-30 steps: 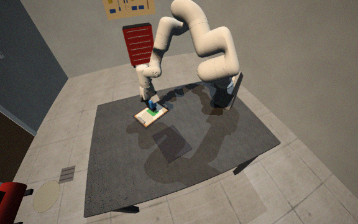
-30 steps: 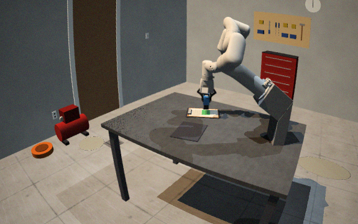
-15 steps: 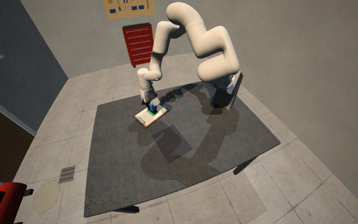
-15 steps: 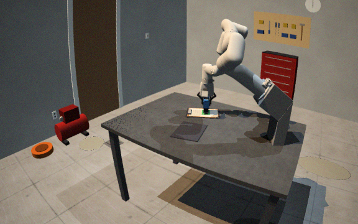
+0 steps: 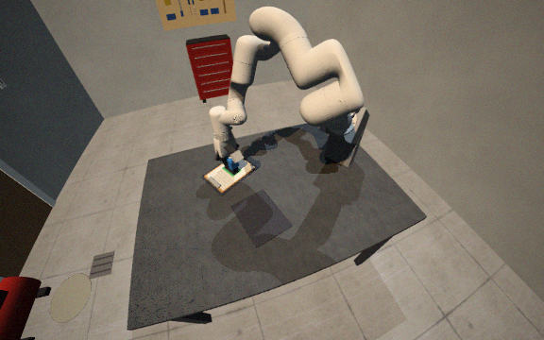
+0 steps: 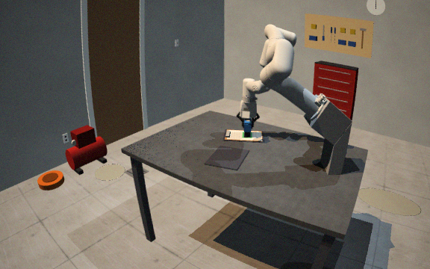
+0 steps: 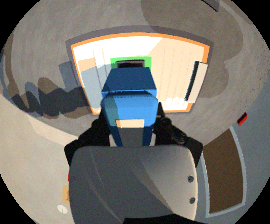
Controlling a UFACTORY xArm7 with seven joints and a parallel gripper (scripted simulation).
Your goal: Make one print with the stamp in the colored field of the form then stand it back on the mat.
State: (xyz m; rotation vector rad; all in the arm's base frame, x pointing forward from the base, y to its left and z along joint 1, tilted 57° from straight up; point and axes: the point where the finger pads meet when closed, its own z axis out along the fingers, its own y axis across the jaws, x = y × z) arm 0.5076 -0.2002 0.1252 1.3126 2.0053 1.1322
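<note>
Now: hand 70 mm above the form, 20 mm to the right of it and 20 mm short of it. Round my hand: mat (300 mm to the left, 120 mm behind, 70 mm below); blue stamp (20 mm below).
</note>
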